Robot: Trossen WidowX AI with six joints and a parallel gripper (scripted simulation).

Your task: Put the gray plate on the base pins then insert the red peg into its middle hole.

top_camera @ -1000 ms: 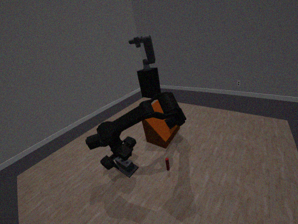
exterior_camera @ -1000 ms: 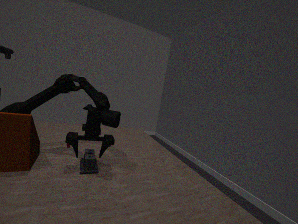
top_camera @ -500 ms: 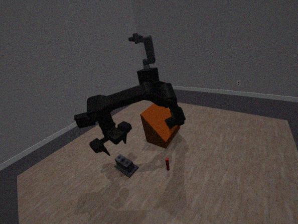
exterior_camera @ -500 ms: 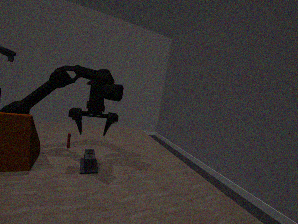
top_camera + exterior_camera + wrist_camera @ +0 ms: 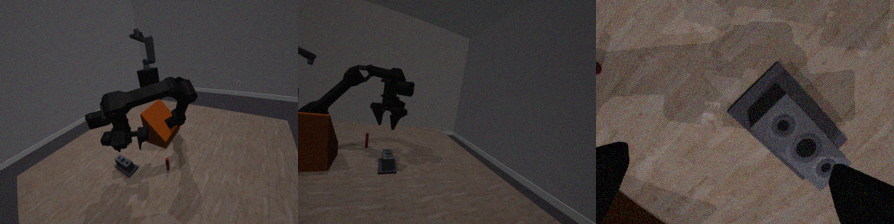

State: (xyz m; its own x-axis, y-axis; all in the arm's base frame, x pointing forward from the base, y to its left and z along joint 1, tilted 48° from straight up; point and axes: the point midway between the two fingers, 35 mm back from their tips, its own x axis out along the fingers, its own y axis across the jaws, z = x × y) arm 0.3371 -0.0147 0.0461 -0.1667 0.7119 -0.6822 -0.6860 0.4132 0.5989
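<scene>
My gripper tip is 10 cm past the red peg, 12 cm to the right of it and 11 cm above it. The rest, counted from my gripper tip: gray plate: 2 cm ahead, 7 cm to the right, 11 cm below; base: 2 cm ahead, 7 cm to the right, 14 cm below.
</scene>
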